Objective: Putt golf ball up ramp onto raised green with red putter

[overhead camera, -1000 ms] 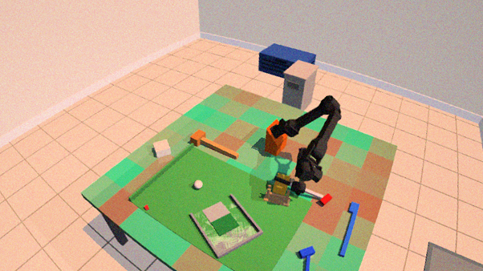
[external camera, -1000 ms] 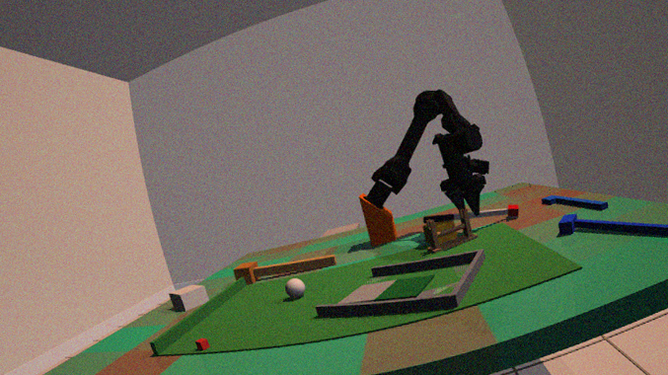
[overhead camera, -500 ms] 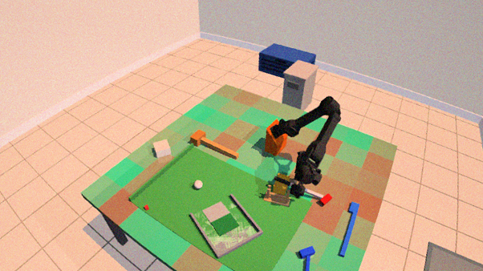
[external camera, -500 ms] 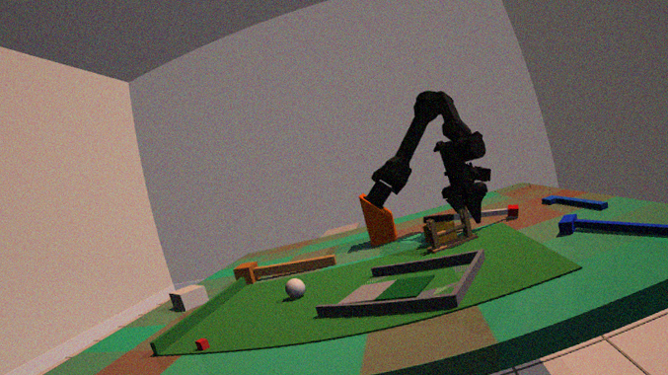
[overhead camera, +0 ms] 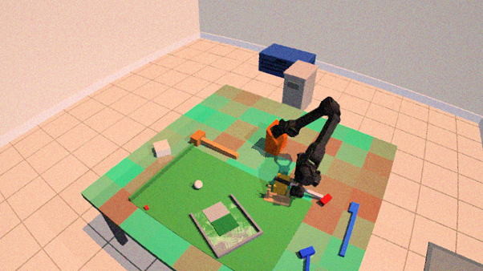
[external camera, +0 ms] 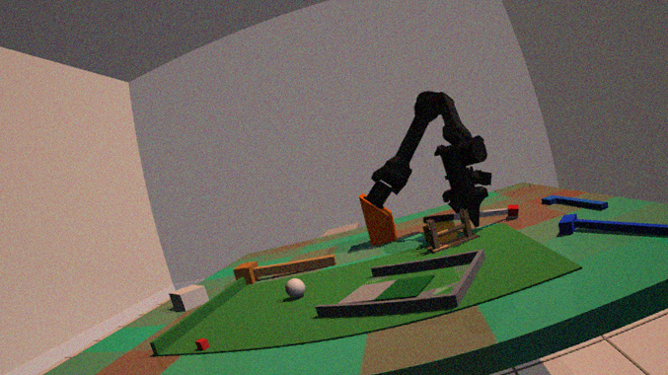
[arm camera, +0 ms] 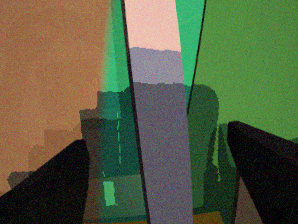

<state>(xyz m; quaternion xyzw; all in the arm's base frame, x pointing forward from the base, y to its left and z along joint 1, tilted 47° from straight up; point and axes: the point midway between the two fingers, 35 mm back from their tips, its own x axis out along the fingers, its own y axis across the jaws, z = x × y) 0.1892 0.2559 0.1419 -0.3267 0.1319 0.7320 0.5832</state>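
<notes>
Now: the yellow block 2 cm ahead of my gripper tip, 9 cm to the right of it and 1 cm above it. Also, from my gripper tip: grey three-sided frame (35 cm ahead, 14 cm to the right, 1 cm below); red putter (2 cm to the left, 2 cm above); white golf ball (28 cm ahead, 40 cm to the right, 1 cm above).
</notes>
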